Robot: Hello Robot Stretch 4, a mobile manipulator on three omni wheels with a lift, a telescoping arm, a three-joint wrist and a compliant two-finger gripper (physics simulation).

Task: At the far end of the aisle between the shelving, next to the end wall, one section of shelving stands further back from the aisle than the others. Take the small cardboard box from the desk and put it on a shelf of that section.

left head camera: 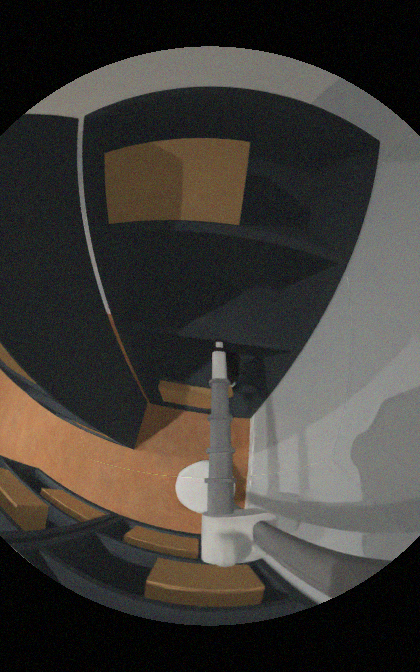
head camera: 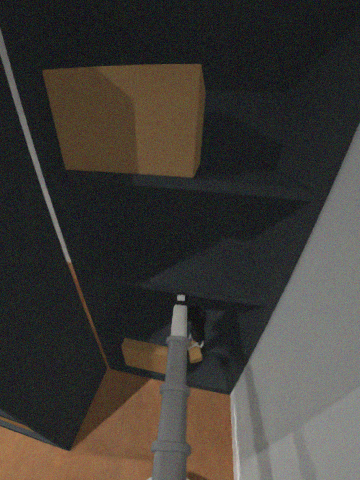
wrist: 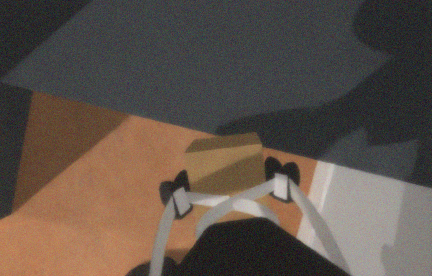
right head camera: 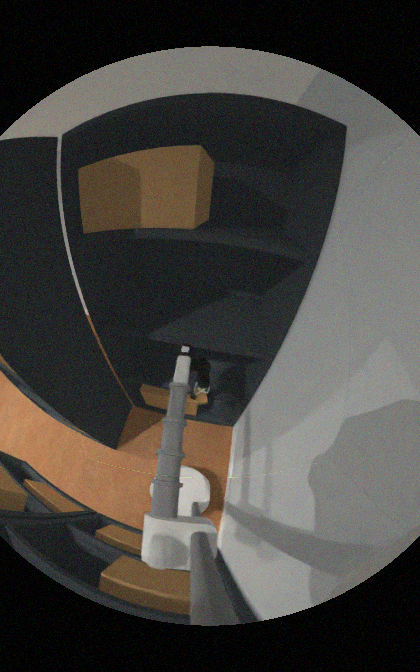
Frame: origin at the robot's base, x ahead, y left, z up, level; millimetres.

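Seen in the pictures: gripper, fingertip midpoint: (head camera: 193, 352) (wrist: 228, 178).
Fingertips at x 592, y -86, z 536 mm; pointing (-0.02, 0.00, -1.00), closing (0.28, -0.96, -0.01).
Pixels of each thing's top centre, then the offset from my fingertips to it. "pt": a spot on its surface instead. Level surfaces: height alone.
- small cardboard box, top centre: (wrist: 232, 202) (head camera: 194, 348) 56 mm up, 5 mm back, 1 mm right
- dark shelf board, surface height: 30 mm down
- dark set-back shelving section, surface spot: (head camera: 225, 189) pt 863 mm up, 34 mm ahead, 25 mm right
- large cardboard box, top centre: (head camera: 136, 81) 1155 mm up, 234 mm ahead, 278 mm left
- neighbouring section, surface spot: (head camera: 30, 280) pt 525 mm up, 67 mm back, 642 mm left
The small cardboard box (head camera: 195, 354) (right head camera: 202, 399) (wrist: 226, 162) is between the two fingertips of my gripper (wrist: 228, 178) (right head camera: 202, 390), which is shut on it. In the wrist view the box shows mostly against the orange floor, and its far end overlaps the edge of a dark shelf board (wrist: 200, 65). The dark set-back shelving section (head camera: 225, 189) (left head camera: 260, 237) (right head camera: 225, 240) stands ahead, beside the grey end wall. The arm reaches toward its lower part. The gap between box and shelf is hard to judge. The desk does not show.
A large cardboard box (head camera: 135, 120) (left head camera: 175, 182) (right head camera: 145, 190) sits on an upper shelf, and another box (head camera: 142, 354) (left head camera: 182, 395) sits low, left of the arm. The neighbouring section (head camera: 30, 280) juts forward on the left. The end wall (head camera: 310, 310) (wrist: 370, 215) is close on the right.
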